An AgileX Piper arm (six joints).
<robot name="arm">
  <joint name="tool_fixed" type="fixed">
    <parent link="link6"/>
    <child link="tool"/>
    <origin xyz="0 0 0" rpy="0 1.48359 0"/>
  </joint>
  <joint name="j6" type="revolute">
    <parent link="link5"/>
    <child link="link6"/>
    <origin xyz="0.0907 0 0.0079" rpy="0 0 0"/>
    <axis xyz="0.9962 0 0.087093"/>
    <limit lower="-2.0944" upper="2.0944"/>
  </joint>
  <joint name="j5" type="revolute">
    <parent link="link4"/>
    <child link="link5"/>
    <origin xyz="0 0 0" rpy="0 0 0"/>
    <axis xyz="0 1 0"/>
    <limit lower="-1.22" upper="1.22"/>
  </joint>
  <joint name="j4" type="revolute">
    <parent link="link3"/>
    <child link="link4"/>
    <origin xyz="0.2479 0 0.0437" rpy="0 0 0"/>
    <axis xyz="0.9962 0 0.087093"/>
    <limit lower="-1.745" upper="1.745"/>
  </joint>
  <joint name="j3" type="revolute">
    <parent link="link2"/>
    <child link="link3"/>
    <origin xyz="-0.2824 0 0.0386" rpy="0 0 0"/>
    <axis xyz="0 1 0"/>
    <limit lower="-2.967" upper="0"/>
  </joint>
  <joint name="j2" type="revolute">
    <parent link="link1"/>
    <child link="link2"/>
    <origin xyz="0 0 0" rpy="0 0 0"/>
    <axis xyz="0 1 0"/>
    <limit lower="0" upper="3.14"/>
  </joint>
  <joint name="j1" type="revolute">
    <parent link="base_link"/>
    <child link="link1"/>
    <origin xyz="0 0 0.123" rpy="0 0 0"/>
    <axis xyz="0 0 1"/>
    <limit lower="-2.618" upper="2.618"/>
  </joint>
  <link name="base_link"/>
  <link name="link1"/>
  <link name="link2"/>
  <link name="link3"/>
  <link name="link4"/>
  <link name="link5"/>
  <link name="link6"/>
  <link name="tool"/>
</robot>
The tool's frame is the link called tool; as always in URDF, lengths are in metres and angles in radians.
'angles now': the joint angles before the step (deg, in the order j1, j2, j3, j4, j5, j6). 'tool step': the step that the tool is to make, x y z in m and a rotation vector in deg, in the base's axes. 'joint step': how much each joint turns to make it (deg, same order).
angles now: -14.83 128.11 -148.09 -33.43 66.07 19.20
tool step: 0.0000 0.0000 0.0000 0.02 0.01 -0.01
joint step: 0.00 0.03 -0.06 0.02 0.05 -0.01
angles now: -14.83 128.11 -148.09 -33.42 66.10 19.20
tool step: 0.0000 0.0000 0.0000 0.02 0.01 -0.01
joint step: 0.00 0.03 -0.06 0.02 0.05 -0.01
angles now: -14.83 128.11 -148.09 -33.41 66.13 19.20
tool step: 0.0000 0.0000 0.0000 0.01 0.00 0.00
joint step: 0.00 0.01 -0.01 0.01 0.01 0.00
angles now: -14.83 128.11 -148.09 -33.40 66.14 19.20
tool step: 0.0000 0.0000 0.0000 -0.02 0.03 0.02
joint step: 0.00 0.00 -0.01 0.00 0.01 -0.04
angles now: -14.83 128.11 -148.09 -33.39 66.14 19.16
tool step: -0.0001 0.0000 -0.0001 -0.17 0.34 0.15
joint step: 0.00 0.02 -0.04 0.00 0.12 -0.40
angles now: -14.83 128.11 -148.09 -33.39 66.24 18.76
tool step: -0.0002 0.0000 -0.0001 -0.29 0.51 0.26
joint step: 0.00 -0.03 0.04 -0.02 0.11 -0.61
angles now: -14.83 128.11 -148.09 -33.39 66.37 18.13
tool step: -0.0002 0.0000 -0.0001 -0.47 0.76 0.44
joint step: 0.00 0.00 -0.01 -0.01 0.15 -0.99
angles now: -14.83 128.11 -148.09 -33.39 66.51 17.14
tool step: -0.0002 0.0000 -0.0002 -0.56 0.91 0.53
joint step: 0.00 -0.01 0.03 -0.02 0.16 -1.16
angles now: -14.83 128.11 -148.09 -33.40 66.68 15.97
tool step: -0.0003 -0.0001 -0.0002 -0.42 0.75 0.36
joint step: -0.01 -0.03 0.06 -0.04 0.17 -0.88
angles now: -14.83 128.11 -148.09 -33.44 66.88 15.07
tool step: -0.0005 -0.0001 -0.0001 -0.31 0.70 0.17
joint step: 0.00 0.00 -0.04 -0.09 0.34 -0.71
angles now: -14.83 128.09 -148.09 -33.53 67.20 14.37
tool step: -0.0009 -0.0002 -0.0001 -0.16 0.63 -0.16
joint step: 0.00 -0.04 0.02 -0.22 0.50 -0.34
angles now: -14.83 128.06 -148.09 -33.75 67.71 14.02
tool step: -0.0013 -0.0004 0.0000 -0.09 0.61 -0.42
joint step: -0.01 -0.07 0.02 -0.35 0.66 -0.13
